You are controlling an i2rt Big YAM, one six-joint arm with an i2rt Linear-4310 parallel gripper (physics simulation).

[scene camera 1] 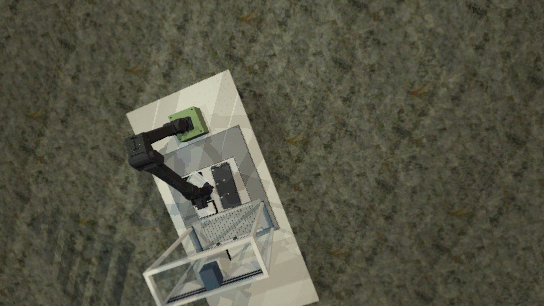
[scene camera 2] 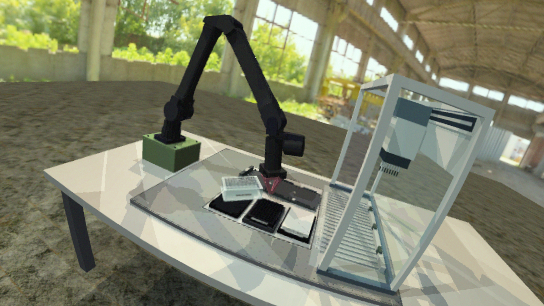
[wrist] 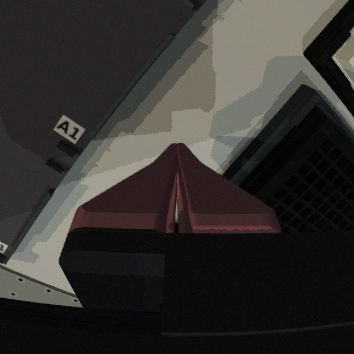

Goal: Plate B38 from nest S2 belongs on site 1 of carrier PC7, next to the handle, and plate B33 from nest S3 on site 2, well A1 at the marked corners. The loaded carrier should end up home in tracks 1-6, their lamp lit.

Labels:
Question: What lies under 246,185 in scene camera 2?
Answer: A clear well plate.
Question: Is my gripper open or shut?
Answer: Shut.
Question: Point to a black carrier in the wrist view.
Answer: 71,71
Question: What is my gripper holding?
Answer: Nothing.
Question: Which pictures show the black carrier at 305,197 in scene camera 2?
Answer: Scene camera 1, scene camera 2 and the wrist view: all of them.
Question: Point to a black carrier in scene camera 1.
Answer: At 222,174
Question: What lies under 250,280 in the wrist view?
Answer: My gripper.

